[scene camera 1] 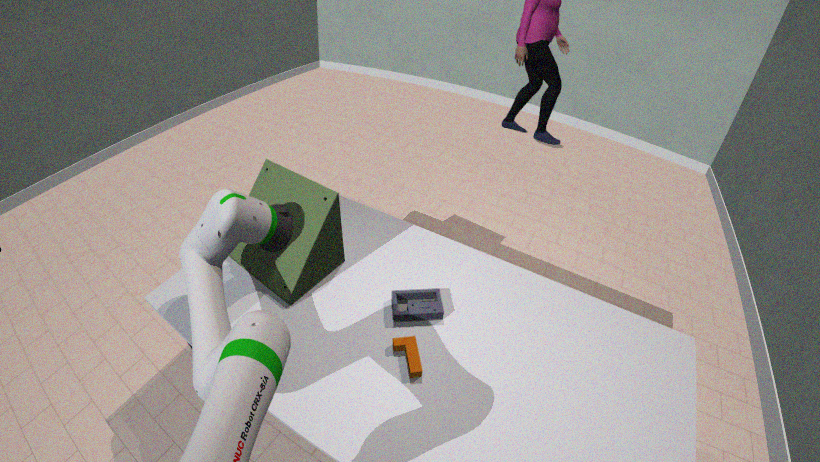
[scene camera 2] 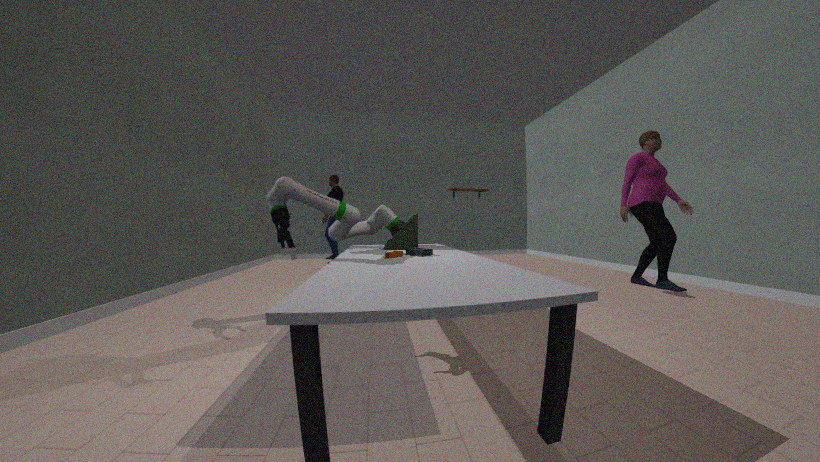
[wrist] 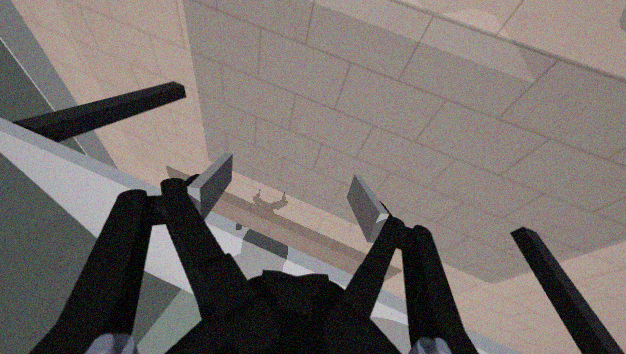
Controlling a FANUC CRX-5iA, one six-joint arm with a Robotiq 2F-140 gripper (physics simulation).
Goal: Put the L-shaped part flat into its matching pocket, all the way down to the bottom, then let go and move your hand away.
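Frame: origin at the arm's base, x left, y back, z up, level; metres.
Seen in the pictures: gripper, fingertip midpoint: (scene camera 2: 290, 257) (wrist: 294, 177); arm's base, link origin: (scene camera 1: 275, 228) (scene camera 2: 399, 229).
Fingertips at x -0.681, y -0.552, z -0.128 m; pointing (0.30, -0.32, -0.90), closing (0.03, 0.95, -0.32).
Note:
Offsets run from my fingertips to a thing's middle. Level surfaces: height alone.
The orange L-shaped part @(dx +0.554, dy +0.025, dz +0.001 m) (scene camera 1: 412, 356) (scene camera 2: 393, 254) lies flat on the white table @(dz -0.014 m) (scene camera 1: 573, 373) (scene camera 2: 430, 286). The dark grey block with the pocket @(dx +0.723, dy +0.079, dz +0.004 m) (scene camera 1: 417, 314) (scene camera 2: 423, 252) stands beside it, apart from it; its recess faces up and holds no orange part. My gripper (scene camera 2: 285, 245) (wrist: 294, 177) is open, with its two pads wide apart and nothing between them. It hangs beyond the table's left side in scene camera 2, well away from the part. The gripper does not show in scene camera 1. Neither part nor block shows in the wrist view.
A green wedge-shaped mount (scene camera 1: 321, 252) (scene camera 2: 409, 234) carries the arm's base on the table. A person in a pink top (scene camera 1: 539, 25) (scene camera 2: 647, 177) is on the floor beyond the table. Another person in dark clothes (scene camera 2: 334, 189) is behind the arm. Table legs (wrist: 110, 110) show in the wrist view.

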